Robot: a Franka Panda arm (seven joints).
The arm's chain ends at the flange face. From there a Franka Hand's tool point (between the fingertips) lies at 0.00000 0.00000 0.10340 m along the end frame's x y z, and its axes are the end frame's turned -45 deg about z.
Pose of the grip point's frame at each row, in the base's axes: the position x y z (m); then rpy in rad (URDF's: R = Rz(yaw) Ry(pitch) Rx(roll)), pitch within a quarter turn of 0, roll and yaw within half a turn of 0:
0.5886 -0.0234 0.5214 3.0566 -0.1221 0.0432
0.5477 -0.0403 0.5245 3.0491 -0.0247 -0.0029
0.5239 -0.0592 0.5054 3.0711 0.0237 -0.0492
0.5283 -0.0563 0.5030 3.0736 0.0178 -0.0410
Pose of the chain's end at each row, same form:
0.5757 -0.0152 0.6237 -3.1148 -0.1462 -0.7494
0.5452 -0.0307 0.6274 3.0936 -0.0828 -0.7875
0.5267 -0.0520 0.6085 3.0750 -0.0330 -0.8327
0.5304 -0.0494 0.6061 3.0809 -0.0355 -0.8247

